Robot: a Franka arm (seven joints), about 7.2 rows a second.
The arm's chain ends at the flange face. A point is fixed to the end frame.
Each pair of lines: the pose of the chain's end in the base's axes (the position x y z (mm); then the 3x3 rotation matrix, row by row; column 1 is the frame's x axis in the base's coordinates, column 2 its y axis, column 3 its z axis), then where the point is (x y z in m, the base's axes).
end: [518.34 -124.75 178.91], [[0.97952 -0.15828 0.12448], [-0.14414 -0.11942 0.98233], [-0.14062 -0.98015 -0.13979]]
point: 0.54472 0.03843 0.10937
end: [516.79 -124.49 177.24], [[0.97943 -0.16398 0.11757], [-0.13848 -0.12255 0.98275], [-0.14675 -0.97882 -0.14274]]
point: 0.54172 0.03869 0.10717
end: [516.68 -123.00 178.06], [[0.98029 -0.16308 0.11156], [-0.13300 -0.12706 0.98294], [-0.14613 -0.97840 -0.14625]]
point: 0.54062 0.04008 0.10741
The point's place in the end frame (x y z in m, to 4 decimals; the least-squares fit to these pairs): 0.0121 0.0445 0.1733
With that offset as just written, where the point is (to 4 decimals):
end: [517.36 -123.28 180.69], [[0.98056 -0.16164 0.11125], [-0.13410 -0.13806 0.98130], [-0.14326 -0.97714 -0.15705]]
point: 0.5413 0.0390 0.1083
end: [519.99 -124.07 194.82], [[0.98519 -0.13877 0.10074], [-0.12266 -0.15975 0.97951], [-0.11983 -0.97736 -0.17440]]
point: 0.5432 0.0371 0.1197
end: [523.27 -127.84 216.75], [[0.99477 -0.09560 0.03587], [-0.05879 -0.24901 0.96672], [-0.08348 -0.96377 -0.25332]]
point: 0.5373 0.0279 0.1290
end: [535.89 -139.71 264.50], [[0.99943 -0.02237 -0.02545], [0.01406 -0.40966 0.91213], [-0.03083 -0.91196 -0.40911]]
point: 0.5426 0.0003 0.1526
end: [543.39 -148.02 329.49], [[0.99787 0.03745 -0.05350], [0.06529 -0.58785 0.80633], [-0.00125 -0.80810 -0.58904]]
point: 0.5479 -0.0337 0.1914
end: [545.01 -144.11 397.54], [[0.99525 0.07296 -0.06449], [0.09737 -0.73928 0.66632], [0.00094 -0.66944 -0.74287]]
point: 0.5491 -0.0604 0.2390
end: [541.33 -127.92 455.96], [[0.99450 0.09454 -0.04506], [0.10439 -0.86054 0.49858], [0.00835 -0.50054 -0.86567]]
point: 0.5498 -0.0785 0.2838
